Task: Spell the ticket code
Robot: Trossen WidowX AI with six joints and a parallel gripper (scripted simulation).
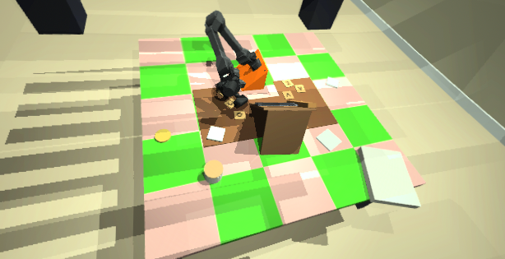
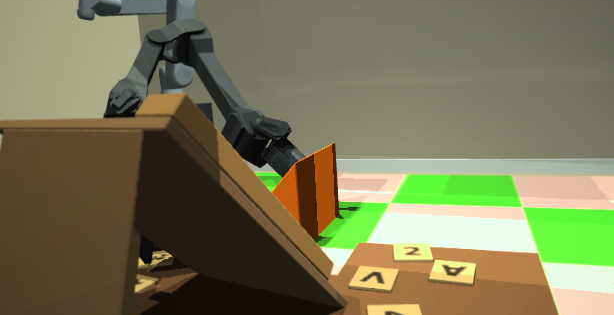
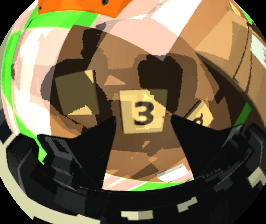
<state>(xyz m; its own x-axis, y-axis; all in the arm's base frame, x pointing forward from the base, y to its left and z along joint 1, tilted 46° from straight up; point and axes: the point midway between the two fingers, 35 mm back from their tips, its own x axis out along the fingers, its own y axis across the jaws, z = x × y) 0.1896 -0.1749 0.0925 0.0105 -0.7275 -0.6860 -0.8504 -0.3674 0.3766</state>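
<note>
The tan tile is 10 mm below my gripper tip. Round my gripper tip: ticket (210 mm to the left, 100 mm ahead, 70 mm above); white slab (660 mm to the left, 570 mm ahead, 10 mm above).
</note>
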